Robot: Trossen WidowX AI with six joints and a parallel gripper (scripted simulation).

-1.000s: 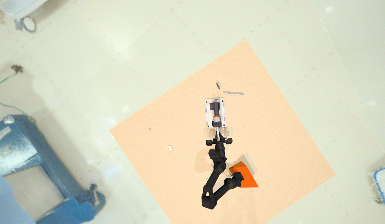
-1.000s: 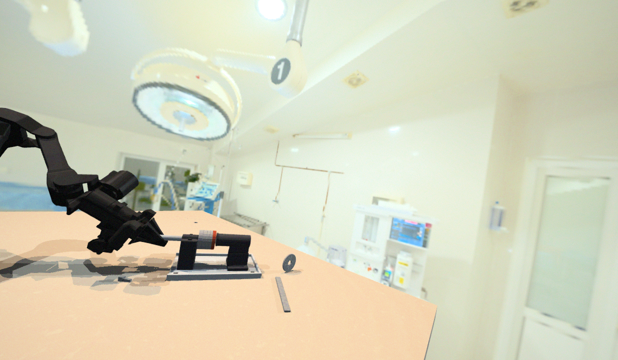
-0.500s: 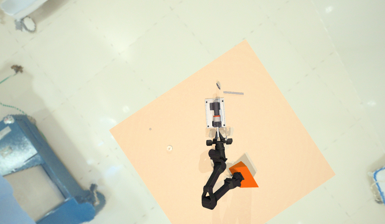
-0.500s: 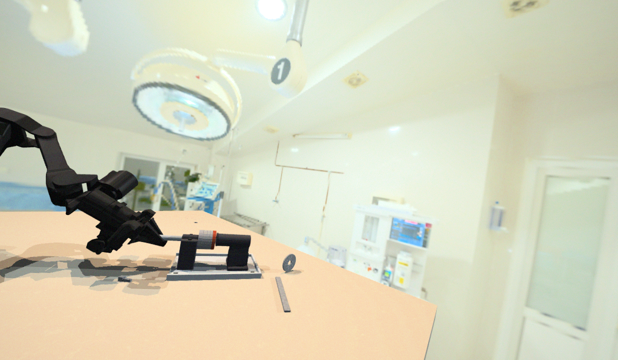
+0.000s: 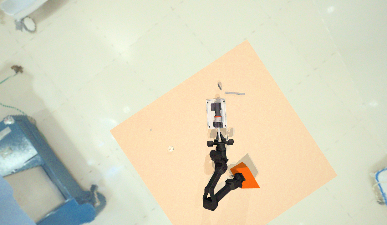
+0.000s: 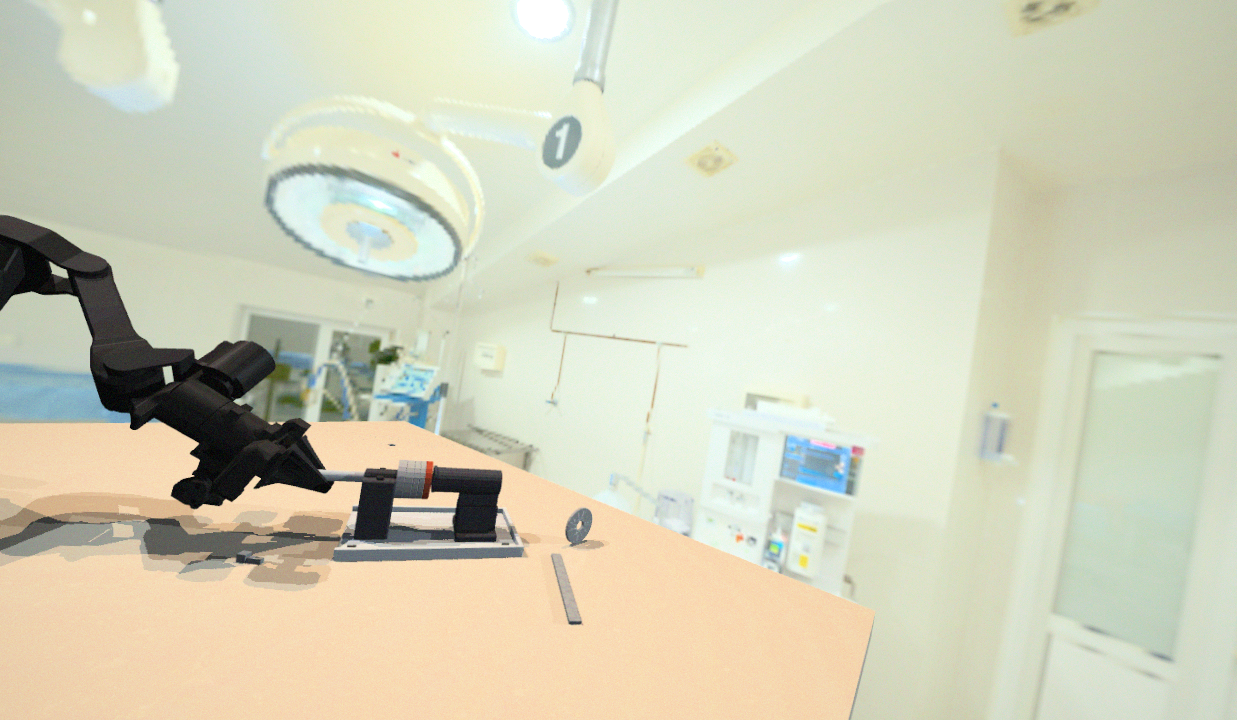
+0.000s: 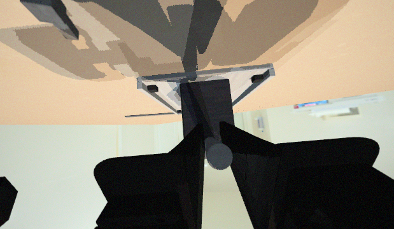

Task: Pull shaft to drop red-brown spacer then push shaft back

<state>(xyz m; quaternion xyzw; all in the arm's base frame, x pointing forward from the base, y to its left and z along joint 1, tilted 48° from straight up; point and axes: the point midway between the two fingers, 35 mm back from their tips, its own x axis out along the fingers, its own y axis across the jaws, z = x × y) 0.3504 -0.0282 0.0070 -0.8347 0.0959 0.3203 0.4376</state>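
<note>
My gripper tip is 4 cm short of the grey shaft, 2 cm to the left of it and 2 cm below it. Also, from my gripper tip: red-brown spacer: 11 cm ahead, 5 cm to the right, 2 cm above; small dark piece: 9 cm behind, 6 cm below, 4 cm to the right; grey flat bar: 27 cm to the right, 19 cm ahead, 6 cm below.
</note>
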